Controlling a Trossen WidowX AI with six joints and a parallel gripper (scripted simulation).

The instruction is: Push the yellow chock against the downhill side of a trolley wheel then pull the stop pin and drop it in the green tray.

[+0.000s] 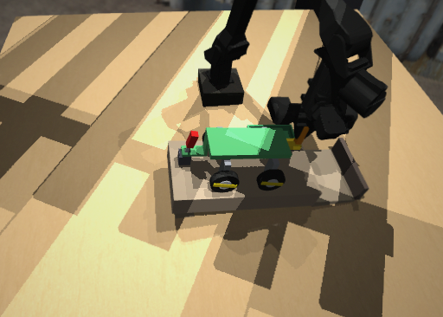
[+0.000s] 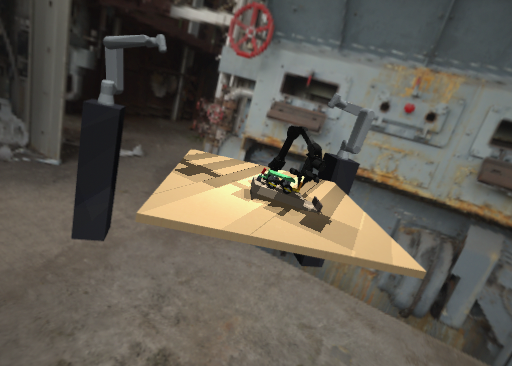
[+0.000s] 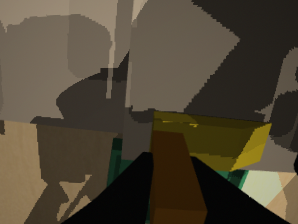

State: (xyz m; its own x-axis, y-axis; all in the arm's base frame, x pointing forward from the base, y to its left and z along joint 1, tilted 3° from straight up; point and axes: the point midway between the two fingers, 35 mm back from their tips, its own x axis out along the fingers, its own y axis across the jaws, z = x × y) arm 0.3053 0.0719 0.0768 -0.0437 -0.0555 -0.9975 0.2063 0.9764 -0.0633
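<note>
The red-headed stop pin is 2 cm behind my gripper tip, 26 cm to the right of it and 4 cm above it. From my gripper tip the other things lie so: dark stop plate: 8 cm ahead, 11 cm to the left, 6 cm below; yellow chock: 2 cm to the right, 1 cm below; green tray: 8 cm behind, 1 cm to the right, 10 cm below.
</note>
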